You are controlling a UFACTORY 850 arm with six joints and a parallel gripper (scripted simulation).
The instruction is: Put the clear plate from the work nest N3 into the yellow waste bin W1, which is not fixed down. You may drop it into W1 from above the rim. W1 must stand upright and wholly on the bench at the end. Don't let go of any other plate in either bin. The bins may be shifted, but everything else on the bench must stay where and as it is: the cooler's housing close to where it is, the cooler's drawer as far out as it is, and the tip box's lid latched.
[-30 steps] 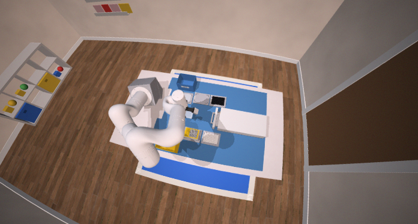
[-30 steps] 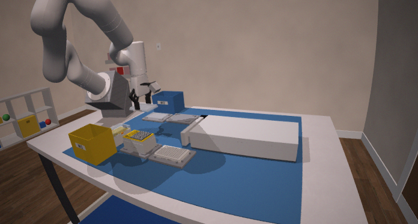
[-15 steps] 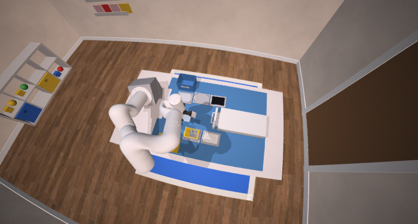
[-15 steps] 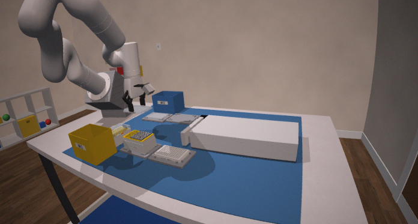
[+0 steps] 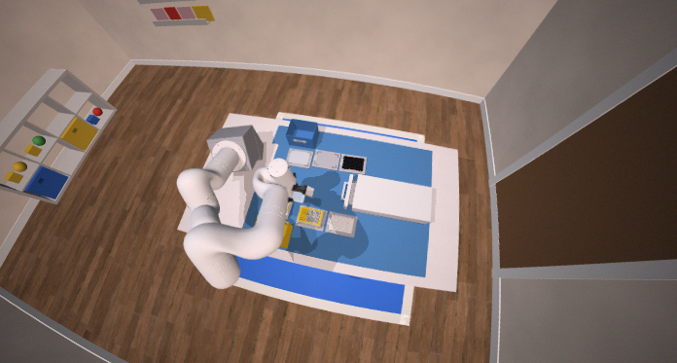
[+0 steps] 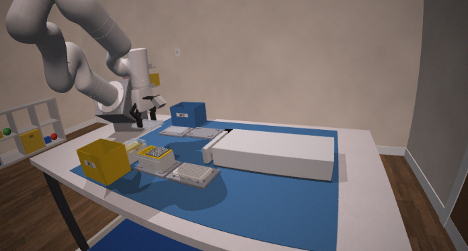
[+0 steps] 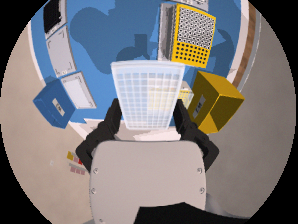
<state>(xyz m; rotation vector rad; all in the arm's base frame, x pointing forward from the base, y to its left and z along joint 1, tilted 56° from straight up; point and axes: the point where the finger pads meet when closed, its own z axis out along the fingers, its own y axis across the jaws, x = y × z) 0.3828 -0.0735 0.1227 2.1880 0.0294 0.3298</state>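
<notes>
My hand is 21 cm to the left of the yellow bin, 12 cm above it and 10 cm past it. The rest, counted from my hand: black plate 31 cm ahead, 27 cm to the left, 14 cm below; yellow-topped tip box 10 cm to the right, 10 cm below, 9 cm ahead; white plate 1 cm below.
</notes>
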